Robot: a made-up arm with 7 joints. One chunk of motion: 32 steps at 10 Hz.
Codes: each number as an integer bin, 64 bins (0 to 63) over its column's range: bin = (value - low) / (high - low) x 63, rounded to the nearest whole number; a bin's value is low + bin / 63 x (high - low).
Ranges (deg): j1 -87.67..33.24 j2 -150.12..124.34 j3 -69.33..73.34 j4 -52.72..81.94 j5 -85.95..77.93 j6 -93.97..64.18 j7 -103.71..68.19
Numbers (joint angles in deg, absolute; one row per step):
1: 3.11 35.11 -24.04 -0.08 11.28 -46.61 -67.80
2: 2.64 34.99 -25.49 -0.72 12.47 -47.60 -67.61
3: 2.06 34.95 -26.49 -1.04 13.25 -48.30 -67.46
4: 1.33 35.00 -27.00 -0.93 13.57 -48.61 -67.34
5: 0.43 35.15 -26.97 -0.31 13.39 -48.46 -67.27
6: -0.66 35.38 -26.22 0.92 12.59 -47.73 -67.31
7: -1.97 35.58 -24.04 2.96 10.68 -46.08 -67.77
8: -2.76 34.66 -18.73 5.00 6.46 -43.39 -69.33
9: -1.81 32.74 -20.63 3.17 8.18 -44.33 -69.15
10: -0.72 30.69 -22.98 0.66 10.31 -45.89 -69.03
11: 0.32 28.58 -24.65 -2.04 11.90 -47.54 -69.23
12: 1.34 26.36 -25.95 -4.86 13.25 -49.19 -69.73
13: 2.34 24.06 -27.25 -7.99 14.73 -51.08 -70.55
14: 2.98 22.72 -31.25 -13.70 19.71 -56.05 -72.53
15: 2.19 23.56 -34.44 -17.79 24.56 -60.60 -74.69
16: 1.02 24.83 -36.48 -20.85 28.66 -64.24 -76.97
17: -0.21 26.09 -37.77 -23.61 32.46 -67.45 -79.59
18: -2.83 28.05 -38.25 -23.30 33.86 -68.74 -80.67
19: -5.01 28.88 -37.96 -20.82 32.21 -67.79 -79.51
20: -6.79 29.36 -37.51 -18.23 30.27 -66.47 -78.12
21: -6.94 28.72 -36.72 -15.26 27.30 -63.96 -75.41
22: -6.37 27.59 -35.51 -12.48 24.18 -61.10 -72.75
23: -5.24 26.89 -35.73 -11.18 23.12 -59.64 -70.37
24: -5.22 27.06 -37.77 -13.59 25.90 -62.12 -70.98
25: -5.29 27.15 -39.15 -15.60 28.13 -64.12 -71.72
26: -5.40 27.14 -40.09 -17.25 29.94 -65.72 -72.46
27: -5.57 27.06 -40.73 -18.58 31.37 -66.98 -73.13
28: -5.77 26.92 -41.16 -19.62 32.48 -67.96 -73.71
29: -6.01 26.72 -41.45 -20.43 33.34 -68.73 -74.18
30: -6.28 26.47 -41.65 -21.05 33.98 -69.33 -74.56
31: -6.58 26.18 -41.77 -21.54 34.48 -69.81 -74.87
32: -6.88 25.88 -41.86 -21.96 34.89 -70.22 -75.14
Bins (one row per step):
1: 47 43 20 25 37 19 13
2: 47 42 19 24 38 18 13
3: 47 42 19 24 38 18 13
4: 46 42 19 24 38 18 13
5: 46 43 19 25 38 18 13
6: 45 43 19 25 38 18 13
7: 45 43 20 26 37 19 13
8: 44 42 22 27 36 20 13
9: 45 42 22 26 36 20 13
10: 45 42 20 25 37 19 13
11: 46 41 20 24 38 18 13
12: 46 41 19 22 38 18 12
13: 47 40 19 21 39 17 12
14: 47 40 17 18 41 15 11
15: 47 40 15 16 42 13 11
16: 46 40 15 15 44 12 10
17: 46 40 14 14 46 11 9
18: 44 41 14 14 46 10 8
19: 43 41 14 15 45 10 9
20: 42 41 14 16 45 11 9
21: 42 41 14 18 44 12 10
22: 42 41 15 19 42 13 11
23: 43 41 15 19 42 14 12
24: 43 41 14 18 43 13 12
25: 43 41 13 17 44 12 12
26: 43 41 13 17 45 11 11
27: 43 41 13 16 45 11 11
28: 43 41 12 15 46 10 11
29: 43 41 12 15 46 10 11
30: 42 41 12 15 46 10 11
31: 42 40 12 15 46 10 11
32: 42 40 12 14 46 9 10

